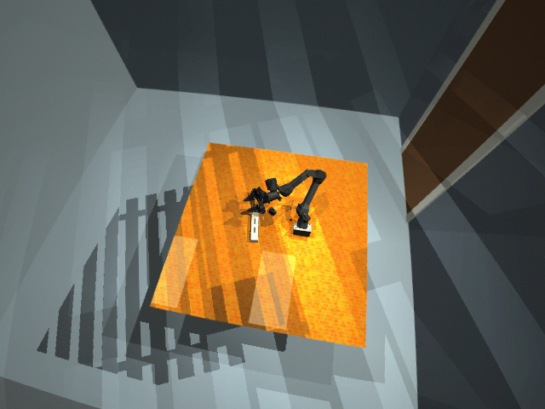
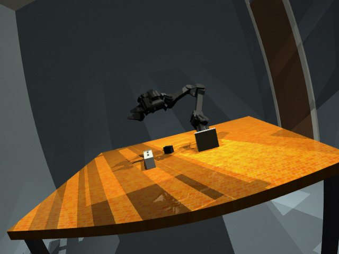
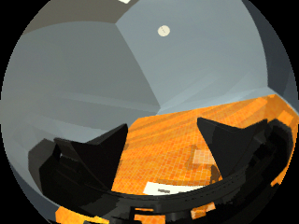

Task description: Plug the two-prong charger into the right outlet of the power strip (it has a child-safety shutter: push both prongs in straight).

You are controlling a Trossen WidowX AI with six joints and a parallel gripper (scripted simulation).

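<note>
Right now my gripper tip is 250 mm above the dark two-prong charger, 130 mm to the left of it and 120 mm past it.
</note>
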